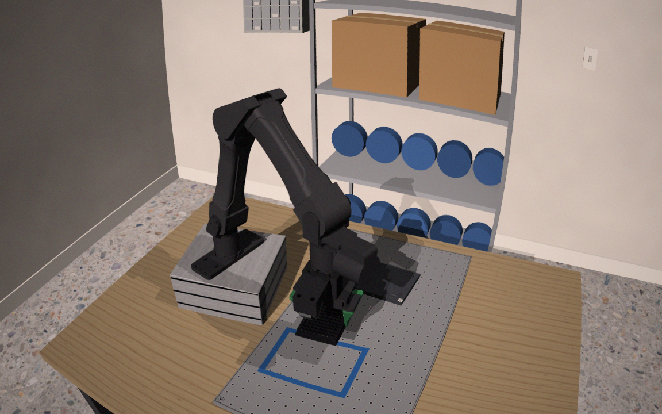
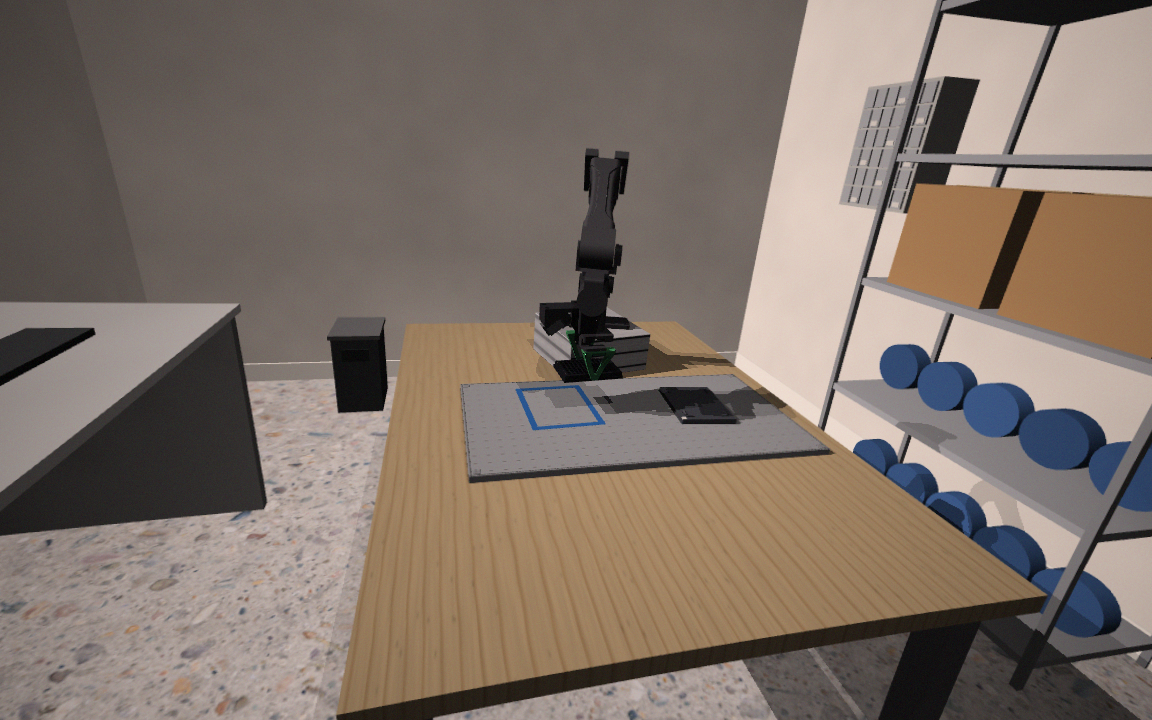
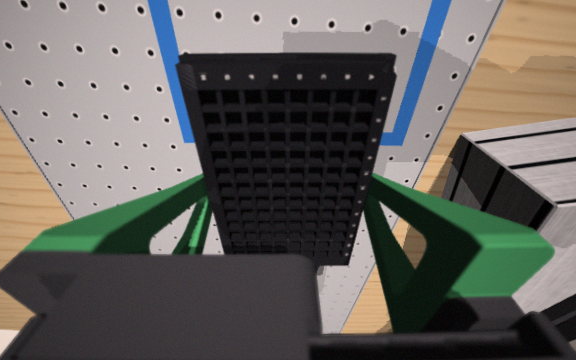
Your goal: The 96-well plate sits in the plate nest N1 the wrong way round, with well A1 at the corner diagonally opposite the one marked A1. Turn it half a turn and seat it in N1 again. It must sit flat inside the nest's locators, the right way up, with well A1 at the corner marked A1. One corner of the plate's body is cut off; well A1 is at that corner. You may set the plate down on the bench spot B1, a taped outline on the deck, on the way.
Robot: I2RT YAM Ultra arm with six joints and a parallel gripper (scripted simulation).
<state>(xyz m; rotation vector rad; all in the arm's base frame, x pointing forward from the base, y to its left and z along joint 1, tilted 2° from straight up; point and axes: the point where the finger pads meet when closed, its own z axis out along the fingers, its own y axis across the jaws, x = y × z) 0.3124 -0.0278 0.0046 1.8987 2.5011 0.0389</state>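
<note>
Now: hand 2 cm past the dark plate nest N1, 25 cm to the right of it and 8 cm above it. The rest, counted from my hand: white A1 label 6 cm ahead, 20 cm to the left, 8 cm below; then black 96-well plate right at my hand.
</note>
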